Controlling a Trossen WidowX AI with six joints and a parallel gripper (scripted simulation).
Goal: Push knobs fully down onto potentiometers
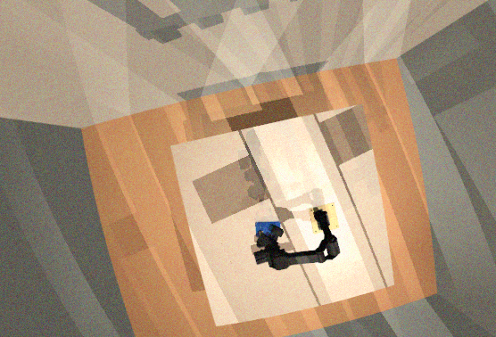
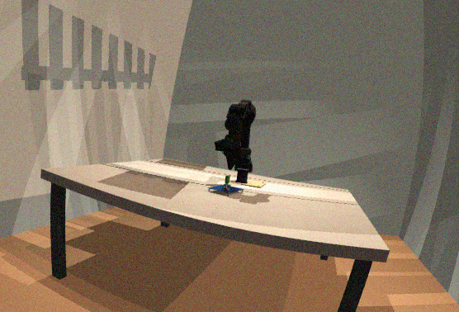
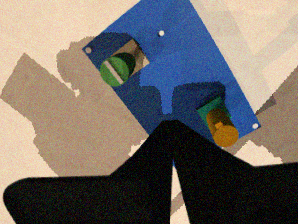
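Right now my gripper tip is 40 mm short of the green knob and 30 mm above it. From my gripper tip the other things lie so: orange knob (50 mm behind, 10 mm to the right, 50 mm below); then potentiometer (50 mm behind, 10 mm to the right, 60 mm below).
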